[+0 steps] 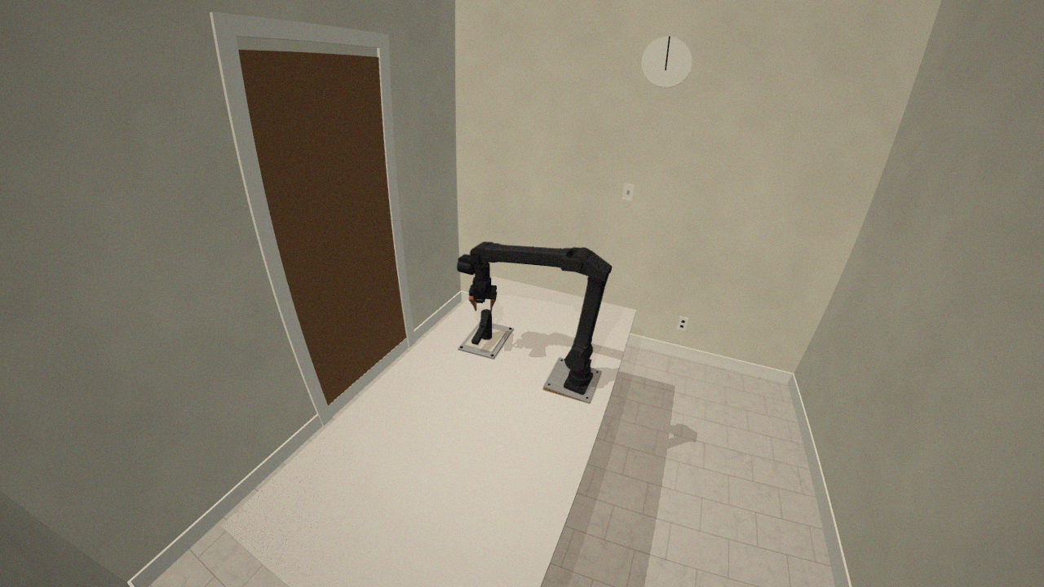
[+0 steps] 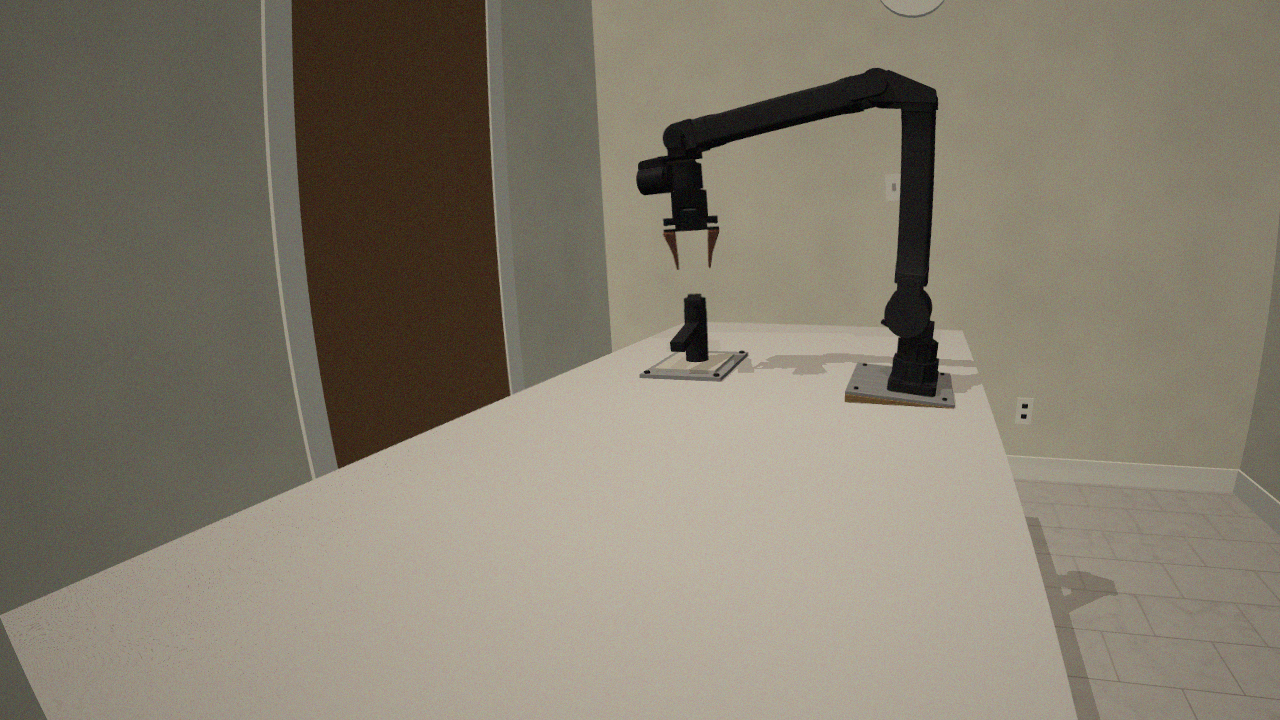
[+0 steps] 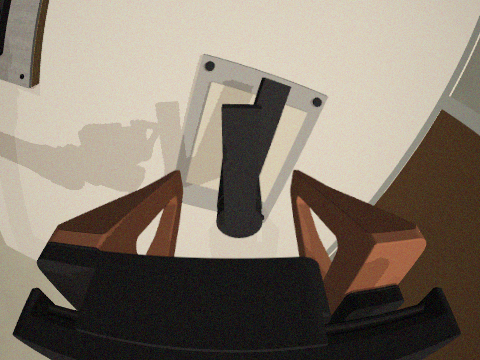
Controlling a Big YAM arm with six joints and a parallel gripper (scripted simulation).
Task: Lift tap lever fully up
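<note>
The lever lies 20 mm ahead of my hand, 40 mm to the right of it and 70 mm below it. Also, from my hand: black tap 30 mm ahead, 60 mm to the right, 130 mm below.
</note>
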